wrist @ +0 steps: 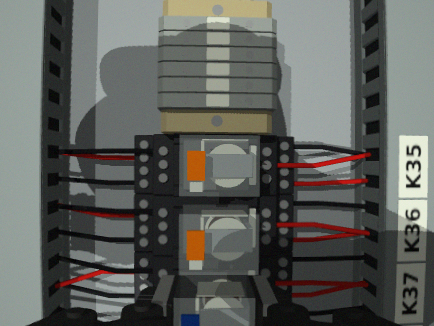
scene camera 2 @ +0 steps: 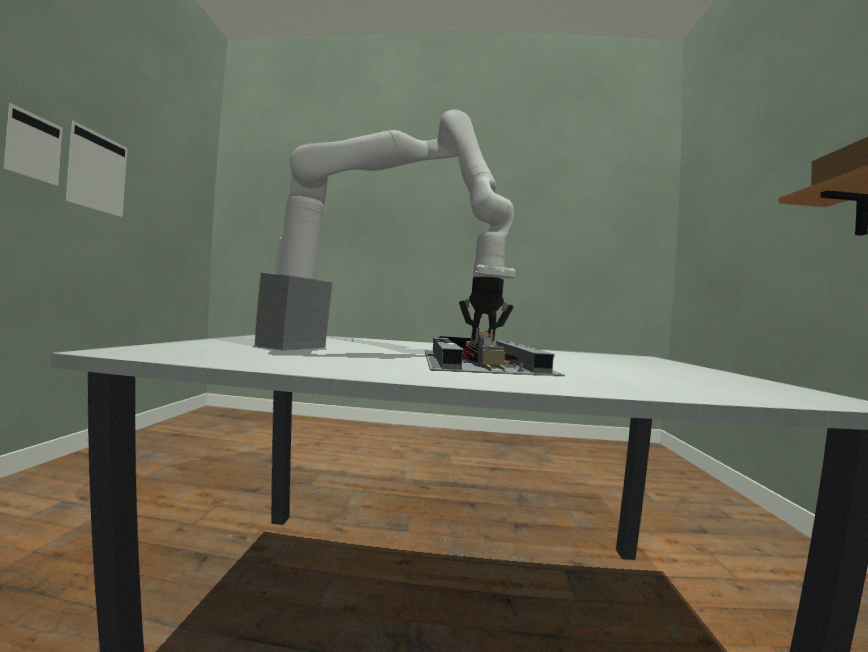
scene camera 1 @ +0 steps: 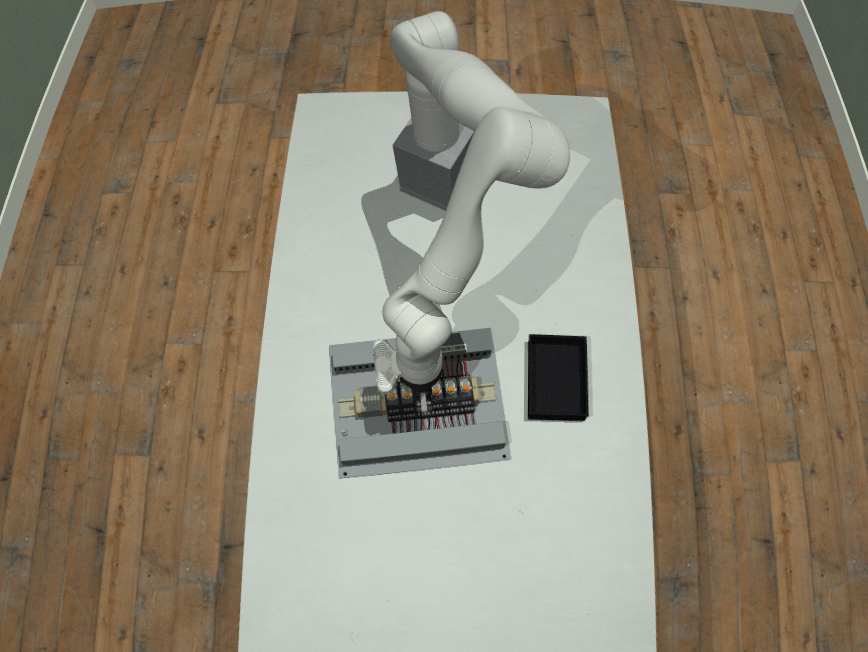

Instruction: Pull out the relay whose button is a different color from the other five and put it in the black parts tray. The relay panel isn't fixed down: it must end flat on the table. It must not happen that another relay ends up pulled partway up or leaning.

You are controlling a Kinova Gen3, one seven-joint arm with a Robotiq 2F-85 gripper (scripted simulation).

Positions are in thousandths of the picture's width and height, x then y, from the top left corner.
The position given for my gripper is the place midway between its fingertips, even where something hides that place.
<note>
In view: my gripper (scene camera 2: 556,527), a black parts tray (scene camera 1: 643,558) and a grey relay panel (scene camera 1: 406,564).
The grey relay panel is seen too in the wrist view (wrist: 195,259) and in scene camera 2 (scene camera 2: 514,547). My gripper is seen too in the wrist view (wrist: 492,919). The wrist view does not show the black parts tray: it is out of frame.
</note>
